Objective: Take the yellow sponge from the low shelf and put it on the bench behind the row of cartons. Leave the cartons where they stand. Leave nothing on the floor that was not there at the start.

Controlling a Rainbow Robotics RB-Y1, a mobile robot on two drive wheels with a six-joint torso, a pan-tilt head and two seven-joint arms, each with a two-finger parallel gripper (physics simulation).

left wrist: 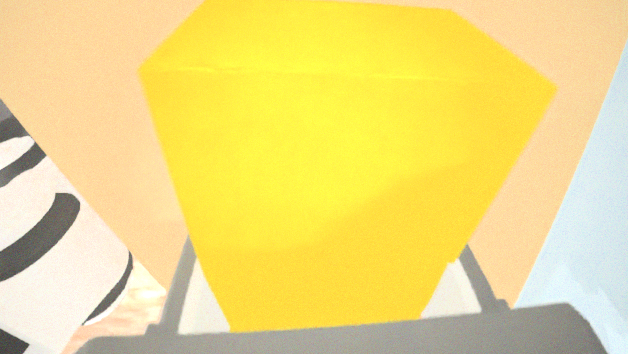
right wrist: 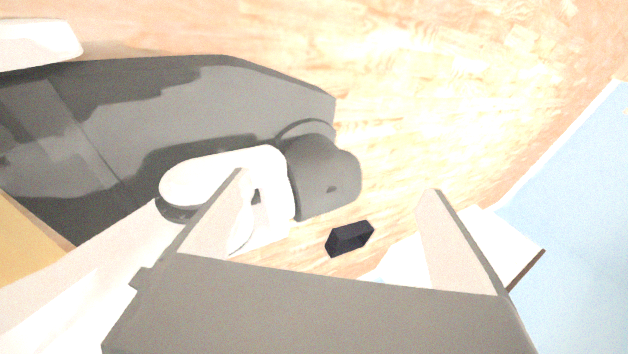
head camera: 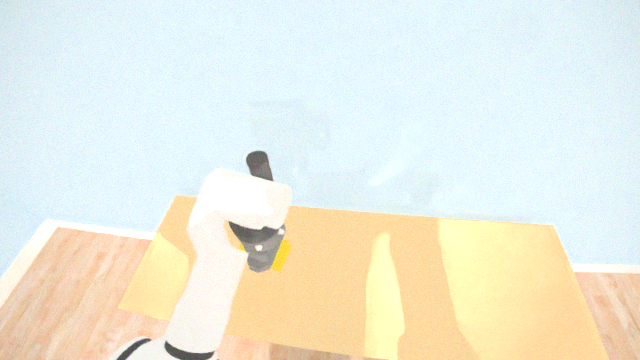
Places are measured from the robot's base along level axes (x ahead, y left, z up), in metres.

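Pixels of known places: left gripper, between the fingertips: point(head camera: 272, 254); right gripper, between the fingertips: point(right wrist: 334, 189).
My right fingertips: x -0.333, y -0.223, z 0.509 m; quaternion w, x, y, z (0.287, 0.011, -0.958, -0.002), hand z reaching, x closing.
Observation:
Behind a point stands the place of what it marks.
The yellow sponge point(head camera: 282, 256) @[x 0.425, y 0.131, z 0.723 m] point(left wrist: 340, 150) @[x 0.456, y 0.212, z 0.736 m] is between the fingers of my left gripper point(head camera: 261, 262) point(left wrist: 327, 285), which is shut on it. In the left wrist view both fingers press against its sides. The sponge is over the low shelf point(head camera: 325, 285) @[x 0.387, y 0.037, z 0.611 m] point(left wrist: 75, 65) @[x 0.321, y 0.223, z 0.611 m], whose edges show on both sides in the left wrist view; it looks raised, but the gap below it is hard to judge. My right gripper point(right wrist: 334, 189) @[x -0.333, y -0.223, z 0.509 m] is open, with no object between its fingers. The row of cartons does not show in these views, and I cannot make out the bench for certain.
A small black block point(right wrist: 349, 238) @[x -0.949, y 0.972, z 0.004 m] appears to lie on the wooden floor point(right wrist: 425, 100) @[x -1.163, y -0.033, z 0.001 m] point(head camera: 90, 270) @[x 0.502, y 1.478, z 0.001 m]. A pale board with a brown edge point(right wrist: 500, 250) @[x -2.831, y 1.613, z 0.619 m] is at the right of the right wrist view. A blue wall point(head camera: 320, 100) @[x 0.654, y 0.038, z 0.969 m] stands behind the shelf. My dark base point(right wrist: 225, 95) @[x -0.304, y -0.176, z 0.170 m] shows too.

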